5 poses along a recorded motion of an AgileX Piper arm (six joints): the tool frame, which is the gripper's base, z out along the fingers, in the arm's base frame.
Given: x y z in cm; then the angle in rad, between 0 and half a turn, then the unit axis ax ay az.
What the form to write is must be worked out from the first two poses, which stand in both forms.
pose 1, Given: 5.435, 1.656, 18.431, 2.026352, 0.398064, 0.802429, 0.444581
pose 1, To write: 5.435, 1.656, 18.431, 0.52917, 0.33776, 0.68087, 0.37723
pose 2, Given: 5.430, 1.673, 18.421, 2.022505, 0.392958, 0.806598, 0.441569
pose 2, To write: 5.430, 1.673, 18.421, 0.53080, 0.33303, 0.68359, 0.37423
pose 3, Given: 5.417, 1.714, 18.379, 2.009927, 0.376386, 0.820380, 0.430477
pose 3, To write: 5.417, 1.714, 18.379, 0.53612, 0.31772, 0.69252, 0.36338
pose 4, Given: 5.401, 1.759, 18.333, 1.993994, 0.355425, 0.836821, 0.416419
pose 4, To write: 5.401, 1.759, 18.333, 0.54283, 0.29850, 0.70280, 0.34973
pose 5, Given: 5.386, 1.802, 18.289, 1.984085, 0.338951, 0.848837, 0.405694
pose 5, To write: 5.386, 1.802, 18.289, 0.54698, 0.28375, 0.71060, 0.33962
